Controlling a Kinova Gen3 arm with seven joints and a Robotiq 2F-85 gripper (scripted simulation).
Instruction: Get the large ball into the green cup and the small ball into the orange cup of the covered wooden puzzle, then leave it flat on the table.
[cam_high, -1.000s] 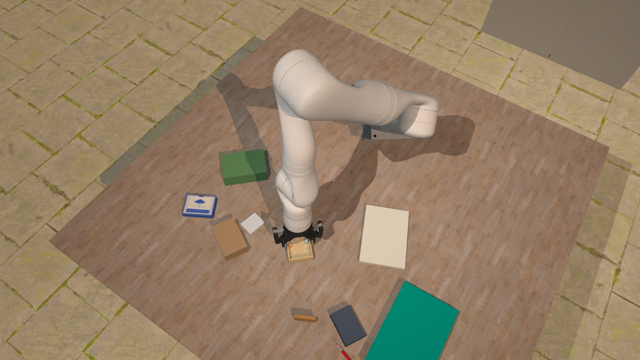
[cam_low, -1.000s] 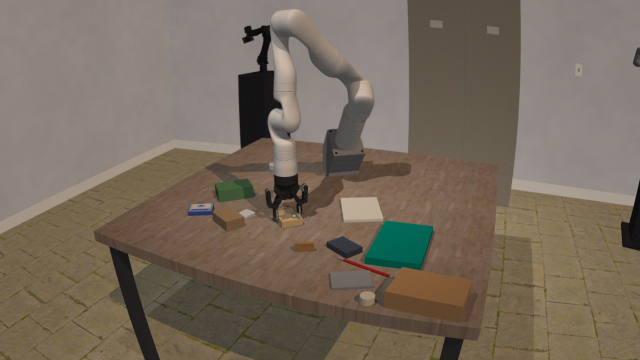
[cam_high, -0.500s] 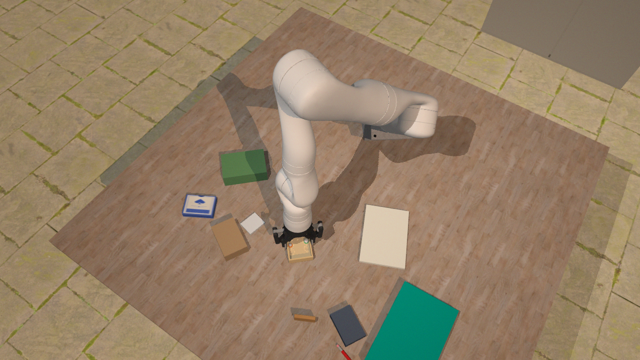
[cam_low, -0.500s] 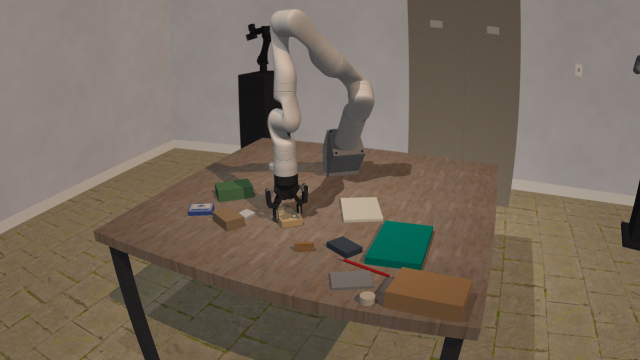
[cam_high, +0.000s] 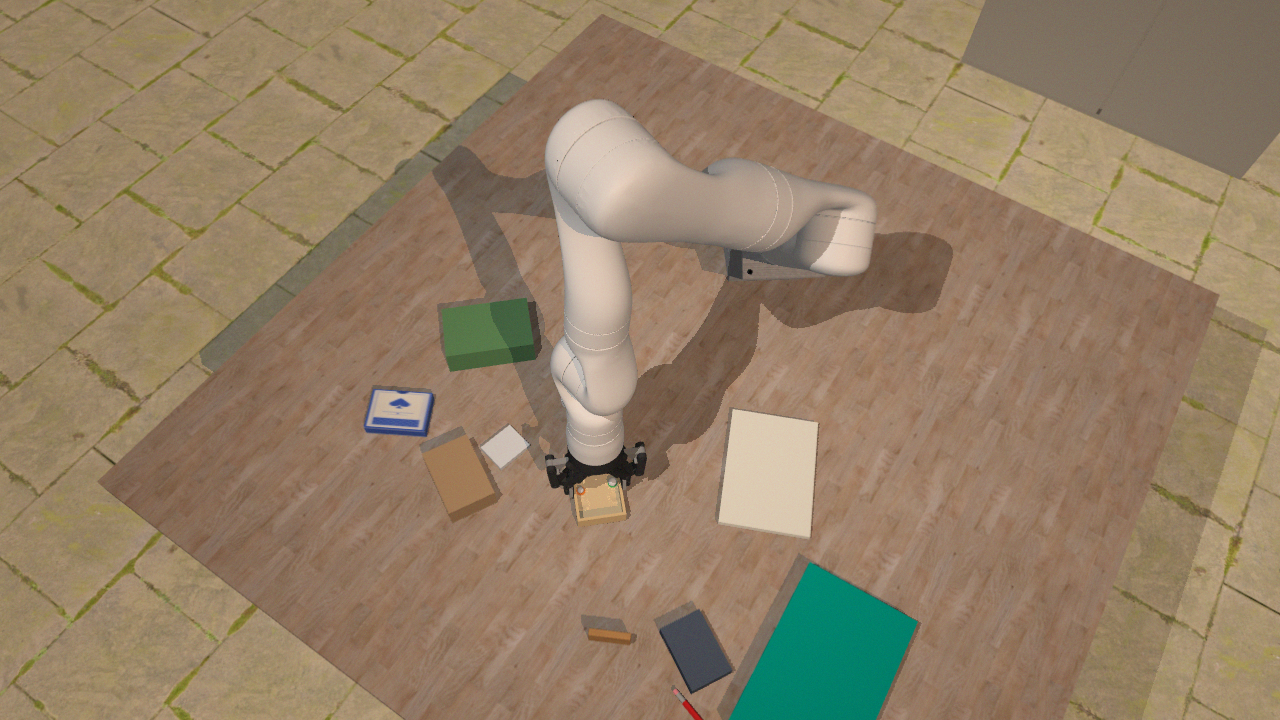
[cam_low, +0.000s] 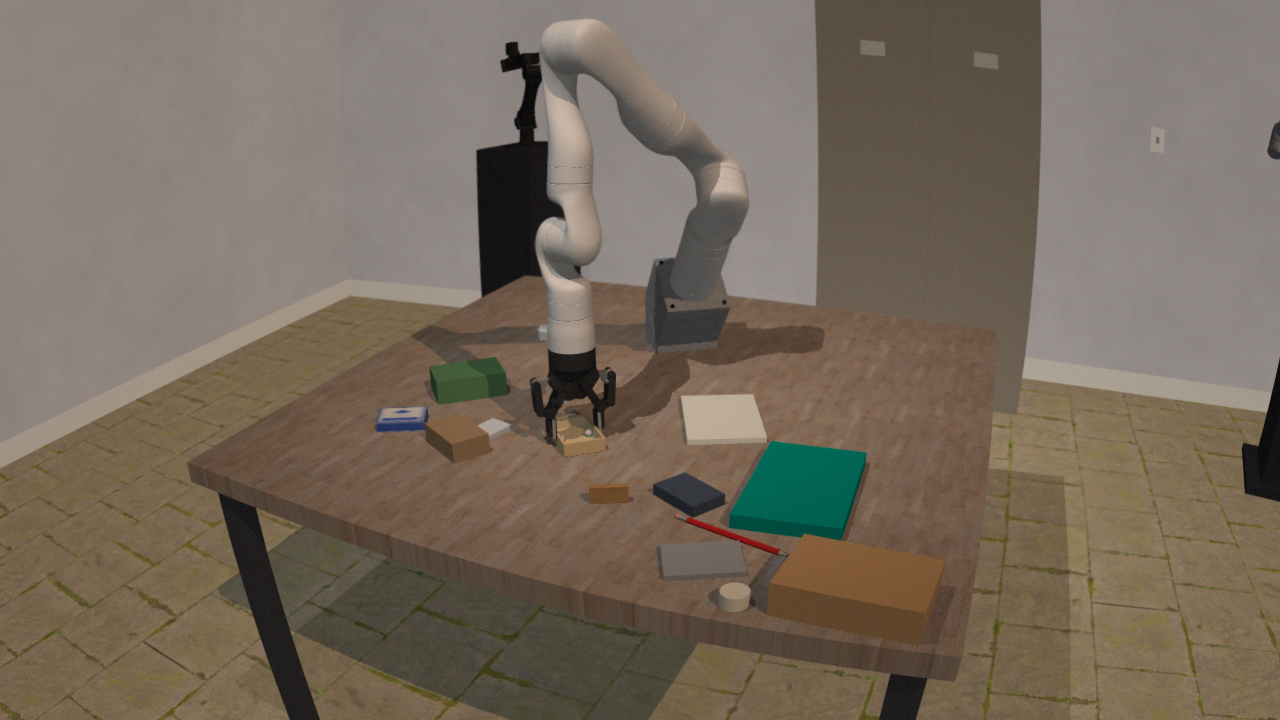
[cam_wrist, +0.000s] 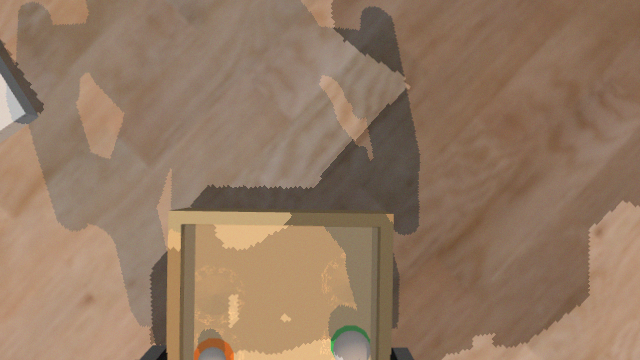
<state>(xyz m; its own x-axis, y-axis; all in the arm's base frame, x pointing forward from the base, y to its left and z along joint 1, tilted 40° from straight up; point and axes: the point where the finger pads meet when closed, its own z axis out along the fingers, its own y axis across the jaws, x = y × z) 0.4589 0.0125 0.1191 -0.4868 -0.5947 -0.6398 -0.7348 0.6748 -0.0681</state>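
Right now my hand is 20 mm above the wooden puzzle box. The rest, counted from my hand: white tile (140 mm to the right, 50 mm ahead, 20 mm below); then brown block (140 mm to the right, 140 mm ahead, 10 mm below); then cream slab (210 mm behind, 150 mm to the left, 20 mm below).
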